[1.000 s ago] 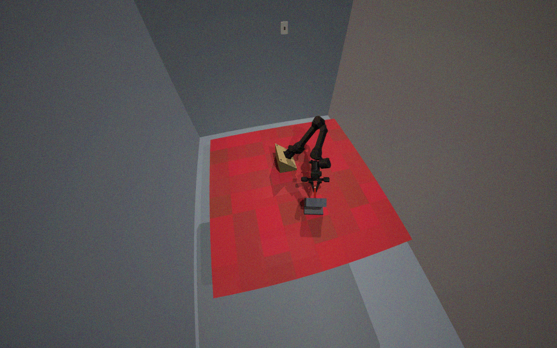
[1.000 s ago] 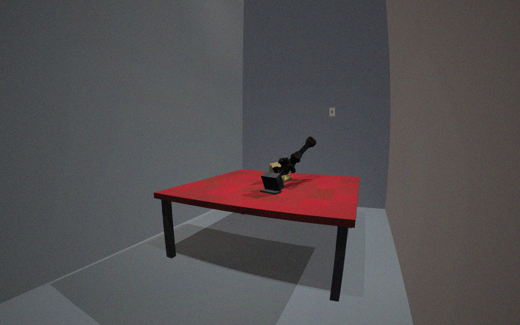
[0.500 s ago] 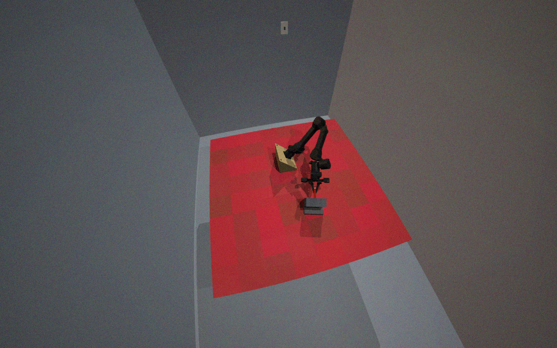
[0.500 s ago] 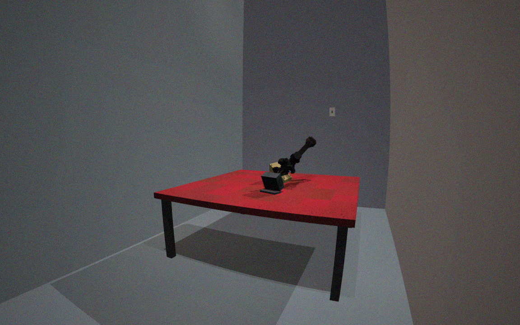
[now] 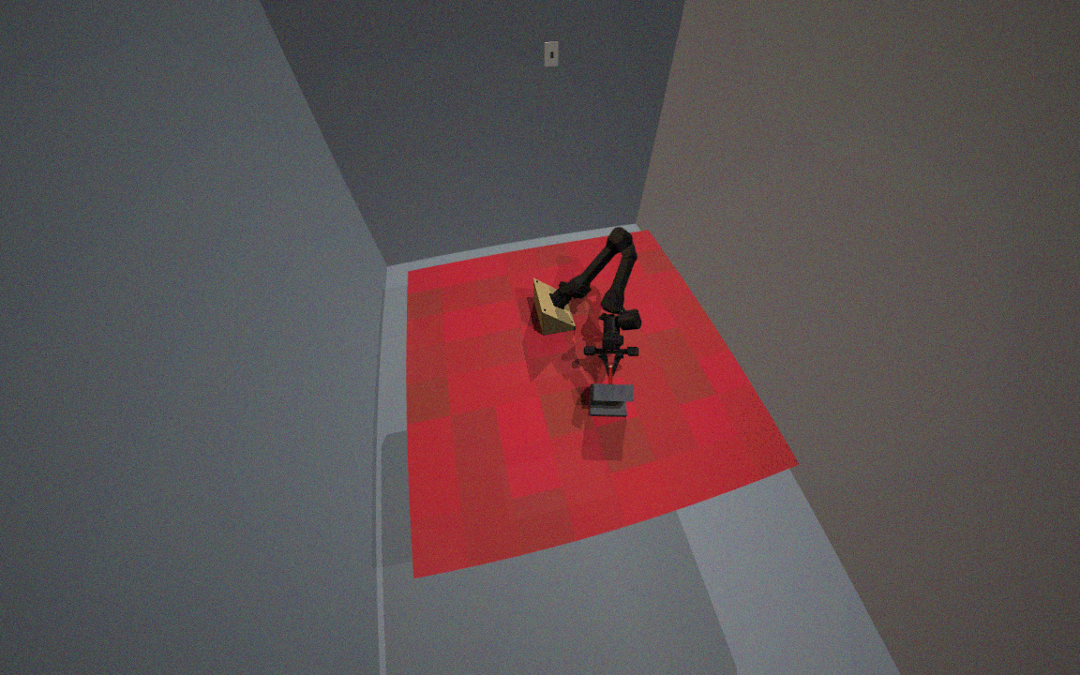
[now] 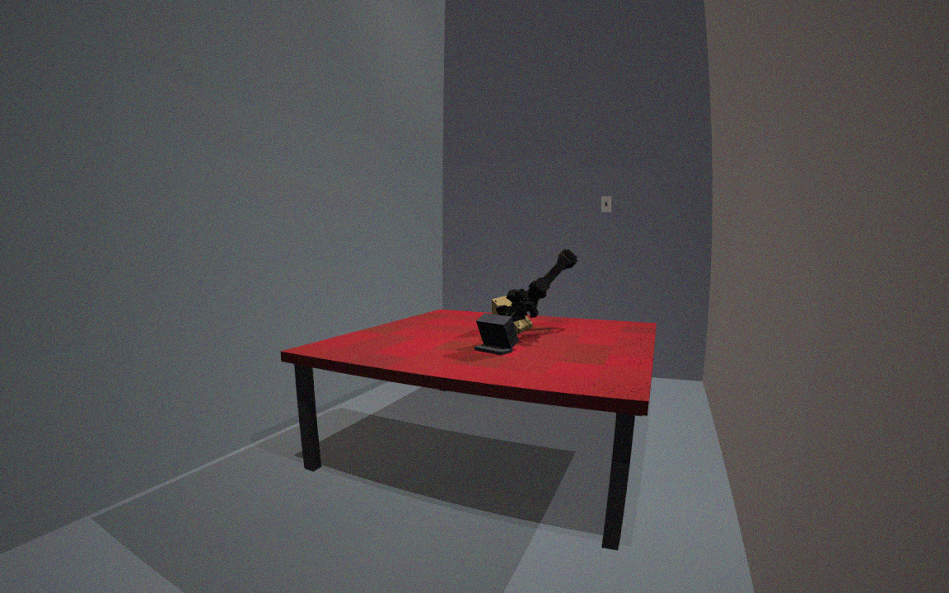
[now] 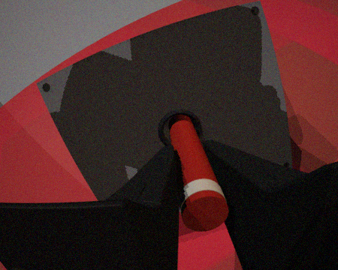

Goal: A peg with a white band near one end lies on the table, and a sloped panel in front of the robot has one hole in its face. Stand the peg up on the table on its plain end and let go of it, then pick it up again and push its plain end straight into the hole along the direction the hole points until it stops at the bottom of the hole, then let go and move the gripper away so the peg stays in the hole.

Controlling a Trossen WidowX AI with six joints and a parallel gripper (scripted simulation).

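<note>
My gripper tip is 5 cm short of the grey sloped panel, 2 cm to the left of it and 2 cm above it. Round my gripper tip: red peg (1 cm behind, 1 cm to the left, 1 cm above).
</note>
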